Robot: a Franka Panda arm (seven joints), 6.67 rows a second.
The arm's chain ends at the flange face. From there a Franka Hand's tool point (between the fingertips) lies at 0.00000 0.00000 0.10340 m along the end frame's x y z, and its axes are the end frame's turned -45 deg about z.
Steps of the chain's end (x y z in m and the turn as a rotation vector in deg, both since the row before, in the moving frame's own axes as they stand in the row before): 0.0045 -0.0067 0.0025 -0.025 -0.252 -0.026; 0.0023 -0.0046 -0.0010 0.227 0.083 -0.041; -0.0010 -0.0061 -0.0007 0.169 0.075 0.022; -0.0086 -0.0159 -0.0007 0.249 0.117 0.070; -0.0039 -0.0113 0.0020 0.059 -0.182 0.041; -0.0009 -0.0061 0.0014 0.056 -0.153 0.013; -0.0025 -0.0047 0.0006 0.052 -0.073 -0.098
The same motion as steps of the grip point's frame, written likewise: 0.0076 -0.0018 0.0025 0.161 -0.196 -0.026; 0.0053 -0.0018 -0.0010 0.102 0.219 -0.041; 0.0039 -0.0051 -0.0007 0.066 0.173 0.022; 0.0056 -0.0175 -0.0007 0.093 0.259 0.070; 0.0051 -0.0111 0.0020 0.170 -0.087 0.041; 0.0036 -0.0052 0.0014 0.148 -0.069 0.013; 0.0015 -0.0053 0.0006 0.088 -0.015 -0.098
